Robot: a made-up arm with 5 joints.
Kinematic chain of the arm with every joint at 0, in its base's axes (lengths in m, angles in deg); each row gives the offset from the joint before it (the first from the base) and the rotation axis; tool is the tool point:
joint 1: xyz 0 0 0.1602 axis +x
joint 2: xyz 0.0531 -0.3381 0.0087 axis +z
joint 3: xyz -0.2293 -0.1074 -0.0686 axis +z
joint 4: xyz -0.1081 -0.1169 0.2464 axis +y
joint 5: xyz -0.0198 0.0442 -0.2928 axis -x
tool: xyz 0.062 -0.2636 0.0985
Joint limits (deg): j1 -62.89..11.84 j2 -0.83..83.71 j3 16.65..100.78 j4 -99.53..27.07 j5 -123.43..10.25
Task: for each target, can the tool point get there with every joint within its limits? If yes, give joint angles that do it. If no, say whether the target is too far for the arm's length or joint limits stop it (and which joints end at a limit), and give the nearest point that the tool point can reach.
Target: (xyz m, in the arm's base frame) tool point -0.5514 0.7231 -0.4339
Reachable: no: joint limits stop it (at a limit: joint 1, joint 2, joint 3) | nearest point -0.2357 0.2366 0.2667 | short by 0.910 m
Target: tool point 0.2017 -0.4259 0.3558
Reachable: yes | joints -56.44 42.49 51.18 -26.76 -69.91
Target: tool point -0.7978 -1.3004 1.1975
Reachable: no: too far | nearest point -0.3000 -0.7042 0.7219 | short by 0.911 m
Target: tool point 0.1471 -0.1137 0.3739
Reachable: yes | joints -4.81 42.28 49.63 -87.32 -82.23
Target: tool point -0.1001 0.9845 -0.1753
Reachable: no: joint limits stop it (at a limit: joint 1, joint 2, joint 3, joint 4) | nearest point -0.1287 0.2955 0.2901 | short by 0.832 m
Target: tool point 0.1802 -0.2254 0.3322
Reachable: yes | joints -56.04 19.59 70.15 -46.81 -54.49
